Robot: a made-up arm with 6 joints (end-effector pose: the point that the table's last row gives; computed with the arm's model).
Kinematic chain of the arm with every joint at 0, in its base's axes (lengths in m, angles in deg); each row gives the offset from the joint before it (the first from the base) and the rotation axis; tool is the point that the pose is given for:
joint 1: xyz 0 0 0.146 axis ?
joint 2: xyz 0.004 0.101 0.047 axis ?
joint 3: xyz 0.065 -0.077 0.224 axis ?
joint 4: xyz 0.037 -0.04 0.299 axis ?
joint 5: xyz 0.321 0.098 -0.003 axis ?
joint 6: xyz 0.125 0.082 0 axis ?
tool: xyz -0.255 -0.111 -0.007
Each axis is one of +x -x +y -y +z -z.
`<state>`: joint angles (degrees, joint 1 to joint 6).
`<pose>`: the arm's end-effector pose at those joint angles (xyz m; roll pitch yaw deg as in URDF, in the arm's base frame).
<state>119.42 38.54 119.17 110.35 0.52 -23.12</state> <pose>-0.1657 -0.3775 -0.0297 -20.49 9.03 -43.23</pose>
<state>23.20 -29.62 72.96 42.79 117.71 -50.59</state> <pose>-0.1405 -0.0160 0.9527 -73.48 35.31 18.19</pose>
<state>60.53 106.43 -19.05 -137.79 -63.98 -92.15</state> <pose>0.5619 -0.4176 0.4233 -1.73 -38.34 152.63</pose>
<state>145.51 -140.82 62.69 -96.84 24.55 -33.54</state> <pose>0.0127 0.7099 0.3351 110.91 -2.43 115.11</pose>
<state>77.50 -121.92 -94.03 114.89 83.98 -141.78</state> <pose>0.3043 0.4770 0.1051 17.97 -28.62 -107.63</pose>
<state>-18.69 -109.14 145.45 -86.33 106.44 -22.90</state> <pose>-0.2619 0.6606 0.3604 -153.82 28.78 82.13</pose>
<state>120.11 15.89 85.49 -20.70 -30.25 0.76</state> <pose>-0.5271 -0.3413 0.0490 140.19 7.95 -55.39</pose>
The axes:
joint 1: -y
joint 2: +x
joint 3: -z
joint 4: -x
joint 5: +z
joint 6: +x

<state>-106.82 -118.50 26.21 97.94 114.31 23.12</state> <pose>-0.0306 0.7443 -0.2755 125.95 -17.44 -59.98</pose>
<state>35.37 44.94 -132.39 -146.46 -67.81 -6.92</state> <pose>-0.3696 -0.1519 0.7314 87.31 65.74 152.38</pose>
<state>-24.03 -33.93 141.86 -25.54 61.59 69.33</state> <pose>0.1081 0.1373 0.6865 40.63 -45.09 -51.17</pose>
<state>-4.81 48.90 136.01 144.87 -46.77 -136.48</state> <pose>-0.3641 -0.2263 0.2835 59.92 23.45 -97.05</pose>
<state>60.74 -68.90 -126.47 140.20 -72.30 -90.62</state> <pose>0.1230 0.4847 0.0364 151.52 28.49 145.30</pose>
